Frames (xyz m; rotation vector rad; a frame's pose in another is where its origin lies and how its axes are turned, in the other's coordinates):
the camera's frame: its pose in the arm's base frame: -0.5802 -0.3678 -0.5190 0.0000 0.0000 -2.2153
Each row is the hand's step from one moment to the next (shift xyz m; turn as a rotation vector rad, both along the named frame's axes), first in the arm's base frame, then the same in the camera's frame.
Working: the arm's base frame: its pose in the camera's frame: -0.6426 0.2428 0.5190 0.0000 0.0000 2.2153

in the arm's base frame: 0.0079 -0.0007 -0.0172 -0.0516 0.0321 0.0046
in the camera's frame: -0.0042 0.0067 -0.0172 0.0053 -0.0605 0.0046
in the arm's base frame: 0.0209 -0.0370 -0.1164 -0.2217 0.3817 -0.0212
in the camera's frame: 0.0170 0.0389 -0.1164 -0.1719 -0.4066 -0.0212
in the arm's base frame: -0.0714 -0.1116 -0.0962 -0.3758 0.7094 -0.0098
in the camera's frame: 0.1321 0.0100 -0.0962 -0.3413 -0.7266 -0.0098
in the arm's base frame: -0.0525 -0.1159 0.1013 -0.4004 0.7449 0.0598
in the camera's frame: 0.1242 0.0277 0.1013 -0.3549 -0.7676 0.0598
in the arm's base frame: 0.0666 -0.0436 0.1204 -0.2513 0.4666 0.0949
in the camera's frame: -0.0052 0.0794 0.1204 -0.2220 -0.4812 0.0949
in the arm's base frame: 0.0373 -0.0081 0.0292 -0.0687 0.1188 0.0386
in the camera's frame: -0.0159 0.0347 0.0292 -0.0537 -0.1263 0.0386
